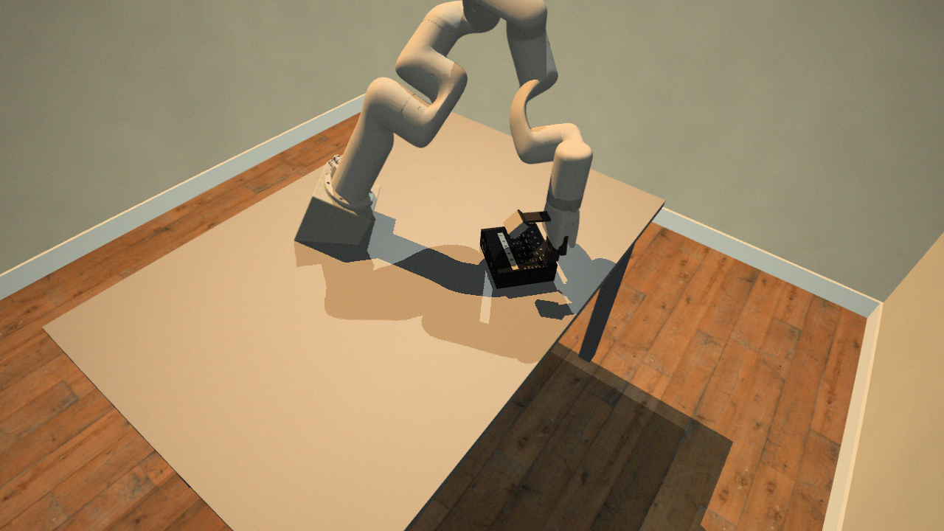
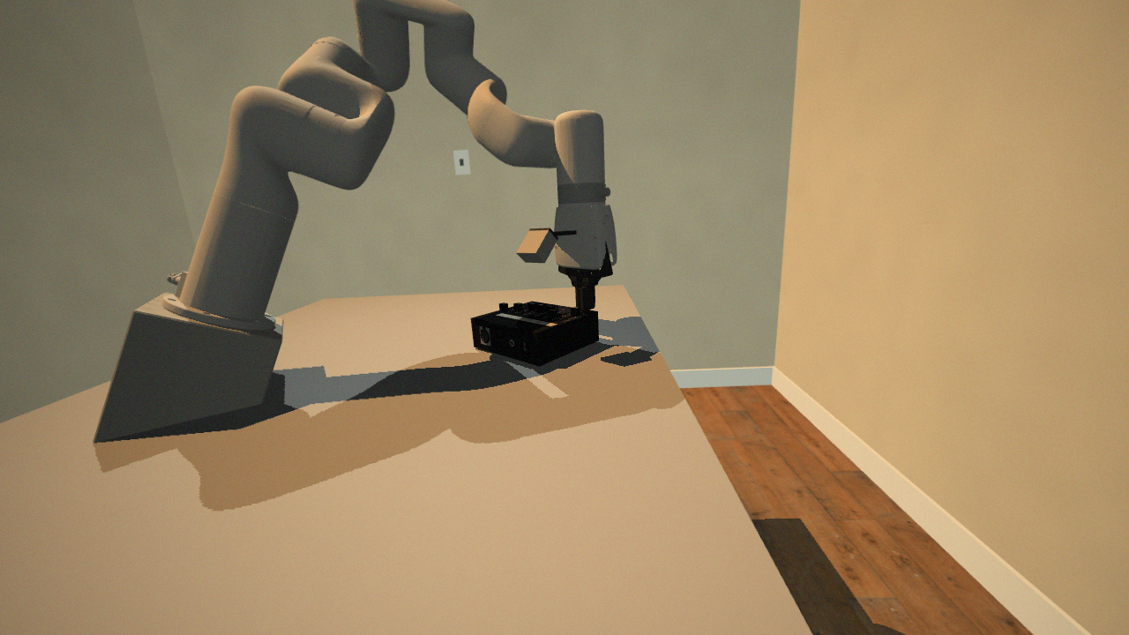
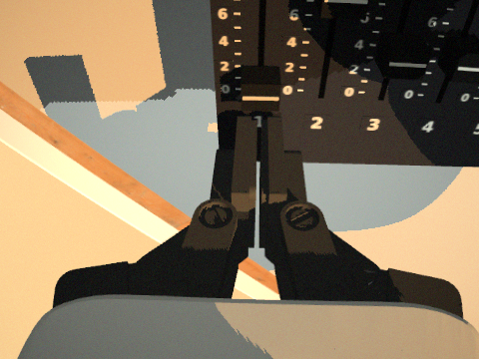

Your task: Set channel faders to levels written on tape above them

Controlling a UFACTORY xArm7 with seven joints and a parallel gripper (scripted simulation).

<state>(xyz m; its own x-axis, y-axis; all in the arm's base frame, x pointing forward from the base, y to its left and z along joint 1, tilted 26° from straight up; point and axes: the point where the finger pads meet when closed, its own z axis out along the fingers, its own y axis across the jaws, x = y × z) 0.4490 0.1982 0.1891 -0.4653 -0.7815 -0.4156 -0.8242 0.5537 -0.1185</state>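
Right now my hand is 20 mm to the left of the channel 1 fader cap, 10 mm past it and 10 mm above it. Also, from my hand: channel 2 fader cap 50 mm behind, 40 mm to the right, 10 mm below; channel 4 fader cap 80 mm behind, 10 mm below; channel 3 fader cap 60 mm behind, 10 mm to the right, 10 mm below.
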